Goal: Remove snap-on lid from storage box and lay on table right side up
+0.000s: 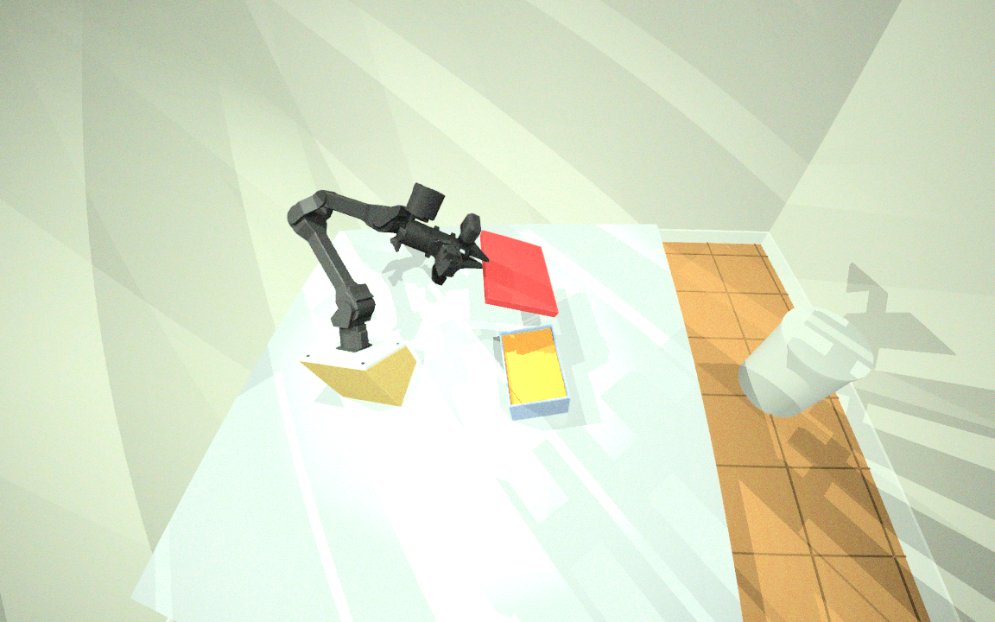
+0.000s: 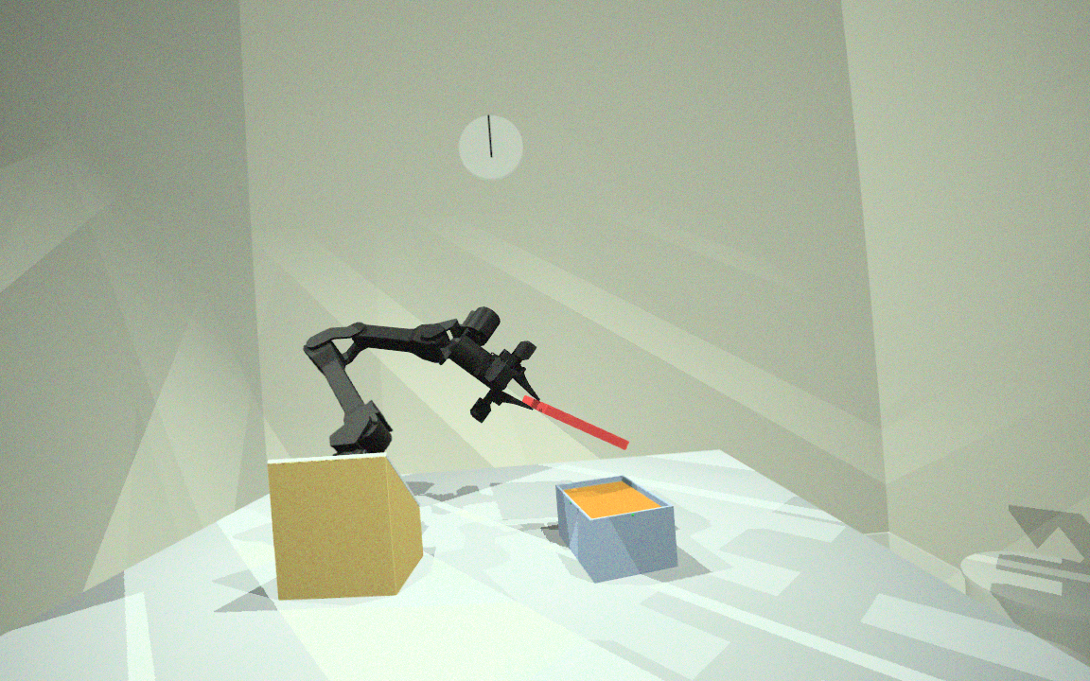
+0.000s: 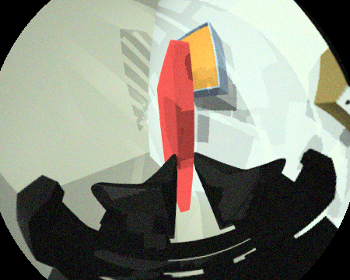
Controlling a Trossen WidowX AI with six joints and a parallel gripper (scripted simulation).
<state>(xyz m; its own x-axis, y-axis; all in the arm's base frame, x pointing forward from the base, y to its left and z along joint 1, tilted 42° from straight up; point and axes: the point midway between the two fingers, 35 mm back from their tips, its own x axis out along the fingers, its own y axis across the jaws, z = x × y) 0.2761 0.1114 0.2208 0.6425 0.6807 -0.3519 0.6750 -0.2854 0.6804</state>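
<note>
My gripper tip is now 7 cm short of the red lid, 2 cm to the right of it and 4 cm above it. From my gripper tip the other things lie so: storage box: 14 cm ahead, 16 cm to the right, 19 cm below.
</note>
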